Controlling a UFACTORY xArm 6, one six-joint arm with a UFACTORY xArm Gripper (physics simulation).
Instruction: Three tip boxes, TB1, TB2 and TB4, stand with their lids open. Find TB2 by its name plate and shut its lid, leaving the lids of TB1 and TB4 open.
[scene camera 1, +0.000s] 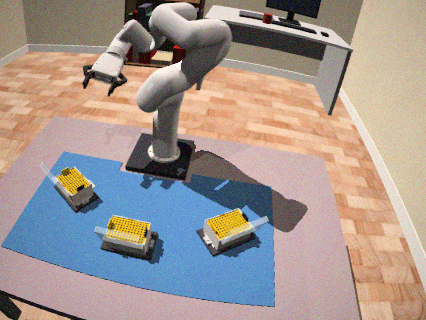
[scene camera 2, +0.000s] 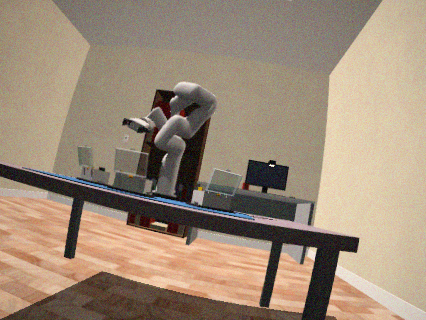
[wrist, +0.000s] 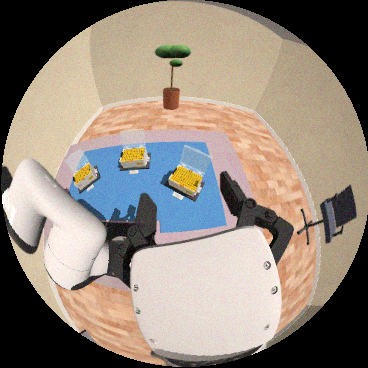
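Pixels of known places: gripper, fingertip midpoint: (scene camera 1: 96, 90) (scene camera 2: 130, 126) (wrist: 184, 190); arm's base, origin of the base link: (scene camera 1: 164, 152) (scene camera 2: 164, 194).
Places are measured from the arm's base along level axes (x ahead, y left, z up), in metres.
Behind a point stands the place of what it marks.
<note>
Three white tip boxes with yellow tips stand on the blue mat, their clear lids raised: a left box (scene camera 1: 75, 186) @(z 0.042, x 0.344, y -0.188 m) (scene camera 2: 94, 173) (wrist: 186, 180) @(z 0.041, x 0.313, y -0.215 m), a middle box (scene camera 1: 127, 234) @(z 0.130, x 0.497, y 0.102 m) (scene camera 2: 131, 183) @(z 0.019, x 0.467, y 0.076 m) (wrist: 133, 158) and a right box (scene camera 1: 227, 229) @(z 0.042, x 0.308, y 0.326 m) (scene camera 2: 217, 200) (wrist: 85, 176) @(z 0.040, x 0.272, y 0.301 m). Small white name plates (wrist: 178, 196) @(z -0.013, x 0.260, y -0.190 m) (wrist: 133, 172) @(z -0.015, x 0.356, y 0.045 m) (wrist: 90, 188) @(z -0.016, x 0.235, y 0.271 m) lie before them in the wrist view. Their writing is too small to read, so I cannot tell which box is TB2. My gripper (scene camera 1: 98, 90) @(z 0.304, x 0.151, y -0.196 m) (scene camera 2: 131, 123) @(z 0.304, x 0.151, y -0.196 m) (wrist: 184, 190) @(z 0.304, x 0.151, y -0.196 m) is open and empty, high up and well apart from all three boxes.
The blue mat (scene camera 1: 200, 270) @(z -0.015, x 0.440, y 0.289 m) (wrist: 195, 220) @(z -0.015, x 0.165, y -0.269 m) lies on the pinkish table top (scene camera 1: 310, 240) @(z -0.018, x 0.214, y 0.607 m). The arm's black base (scene camera 1: 137, 159) @(z 0.001, x 0.082, y -0.077 m) stands at the mat's back edge. A desk (scene camera 1: 335, 75) with a monitor (scene camera 2: 266, 175) stands behind. The wrist view shows a potted plant (wrist: 171, 98) and a chair (wrist: 328, 220).
</note>
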